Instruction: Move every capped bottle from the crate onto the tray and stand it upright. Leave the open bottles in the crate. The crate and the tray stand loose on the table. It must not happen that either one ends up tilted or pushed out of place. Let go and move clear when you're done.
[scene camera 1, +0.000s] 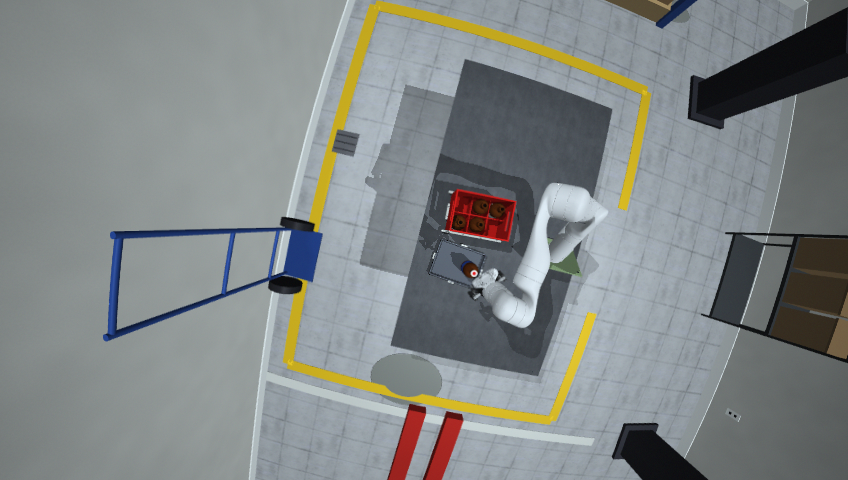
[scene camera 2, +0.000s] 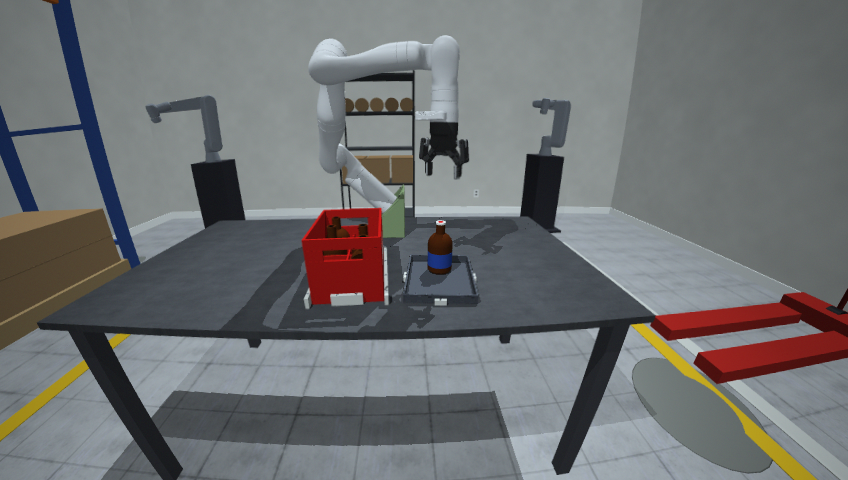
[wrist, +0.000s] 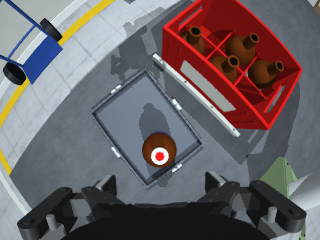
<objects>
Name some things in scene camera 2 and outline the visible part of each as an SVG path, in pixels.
The gripper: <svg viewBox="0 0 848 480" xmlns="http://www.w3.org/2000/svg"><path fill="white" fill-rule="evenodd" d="M430 122L431 138L421 138L419 159L425 161L426 176L432 175L433 162L431 161L434 157L443 155L449 156L455 163L454 179L460 179L462 165L469 162L468 140L461 139L456 141L458 135L457 122Z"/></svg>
A red crate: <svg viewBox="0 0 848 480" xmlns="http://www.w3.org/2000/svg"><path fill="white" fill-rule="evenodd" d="M381 208L323 210L302 239L302 247L312 305L331 304L331 294L363 293L364 302L384 301L384 252ZM323 251L347 250L347 255L323 256ZM352 249L362 249L363 259L351 259ZM326 226L332 225L332 217L335 216L340 218L368 217L368 236L370 237L358 237L358 226L341 226L341 228L347 230L350 238L326 239Z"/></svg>
</objects>
